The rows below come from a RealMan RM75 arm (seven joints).
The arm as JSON. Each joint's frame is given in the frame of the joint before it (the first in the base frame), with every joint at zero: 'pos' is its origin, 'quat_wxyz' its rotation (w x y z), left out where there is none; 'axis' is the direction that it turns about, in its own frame. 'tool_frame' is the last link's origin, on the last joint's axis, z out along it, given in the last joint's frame.
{
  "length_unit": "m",
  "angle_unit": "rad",
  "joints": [
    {
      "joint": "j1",
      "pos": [
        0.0,
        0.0,
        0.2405
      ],
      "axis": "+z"
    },
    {
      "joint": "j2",
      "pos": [
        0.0,
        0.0,
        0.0
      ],
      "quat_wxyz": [
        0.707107,
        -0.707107,
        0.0,
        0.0
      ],
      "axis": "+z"
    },
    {
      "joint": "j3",
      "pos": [
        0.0,
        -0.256,
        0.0
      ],
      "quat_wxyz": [
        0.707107,
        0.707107,
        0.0,
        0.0
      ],
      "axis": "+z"
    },
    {
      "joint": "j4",
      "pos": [
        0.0,
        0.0,
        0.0
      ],
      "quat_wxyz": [
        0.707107,
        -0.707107,
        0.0,
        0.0
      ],
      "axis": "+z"
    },
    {
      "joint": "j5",
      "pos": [
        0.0,
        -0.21,
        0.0
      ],
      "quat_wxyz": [
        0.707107,
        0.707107,
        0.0,
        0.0
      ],
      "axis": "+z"
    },
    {
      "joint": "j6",
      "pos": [
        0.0,
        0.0,
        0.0
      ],
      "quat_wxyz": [
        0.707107,
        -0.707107,
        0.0,
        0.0
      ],
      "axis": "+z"
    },
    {
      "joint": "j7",
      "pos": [
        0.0,
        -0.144,
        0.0
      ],
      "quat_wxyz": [
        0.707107,
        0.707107,
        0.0,
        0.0
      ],
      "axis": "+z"
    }
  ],
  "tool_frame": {
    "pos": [
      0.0,
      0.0,
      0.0
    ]
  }
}
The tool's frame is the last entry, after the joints.
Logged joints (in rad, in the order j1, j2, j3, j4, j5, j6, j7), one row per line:
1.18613 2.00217 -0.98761 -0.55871 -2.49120 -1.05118 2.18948
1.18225 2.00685 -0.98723 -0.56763 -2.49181 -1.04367 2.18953
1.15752 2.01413 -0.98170 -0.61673 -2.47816 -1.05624 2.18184
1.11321 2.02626 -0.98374 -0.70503 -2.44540 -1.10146 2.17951
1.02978 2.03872 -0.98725 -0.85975 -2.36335 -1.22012 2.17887
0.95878 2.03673 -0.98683 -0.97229 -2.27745 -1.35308 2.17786
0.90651 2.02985 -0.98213 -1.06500 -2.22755 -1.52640 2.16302
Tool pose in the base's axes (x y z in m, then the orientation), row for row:
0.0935 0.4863 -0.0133 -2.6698 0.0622 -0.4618
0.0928 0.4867 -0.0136 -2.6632 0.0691 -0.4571
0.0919 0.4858 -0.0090 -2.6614 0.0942 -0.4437
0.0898 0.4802 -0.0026 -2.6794 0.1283 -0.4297
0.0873 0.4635 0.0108 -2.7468 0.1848 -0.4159
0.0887 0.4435 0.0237 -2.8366 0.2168 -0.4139
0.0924 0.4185 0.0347 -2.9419 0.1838 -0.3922
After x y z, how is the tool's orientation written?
As angles about the fixed x, y, z axes (roll, pitch, yaw), in radians.
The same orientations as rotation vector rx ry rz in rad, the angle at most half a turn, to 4 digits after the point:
-2.5923 0.6299 -0.0660
-2.5856 0.6245 -0.0574
-2.5812 0.6136 -0.0209
-2.5935 0.6071 0.0335
-2.6463 0.6098 0.1341
-2.7230 0.6194 0.2092
-2.8425 0.5920 0.2058

